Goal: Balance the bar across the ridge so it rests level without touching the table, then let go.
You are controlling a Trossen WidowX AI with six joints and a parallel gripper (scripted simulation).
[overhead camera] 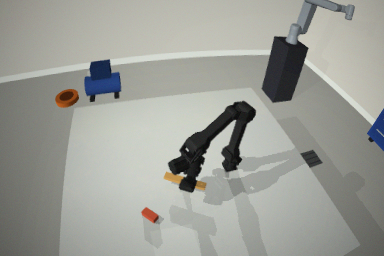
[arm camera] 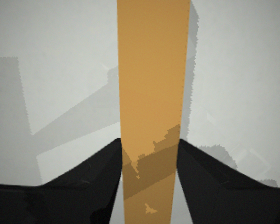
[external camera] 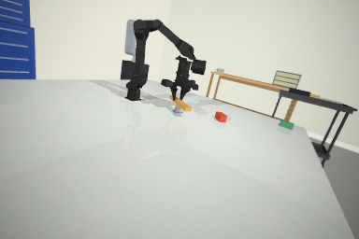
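Now: gripper tip 20 mm to the left of the bar and 20 mm short of it. From my gripper tip the other things lie so: red block (210 mm ahead, 110 mm to the left, 30 mm below); green block (510 mm ahead, 420 mm to the left, 30 mm below).
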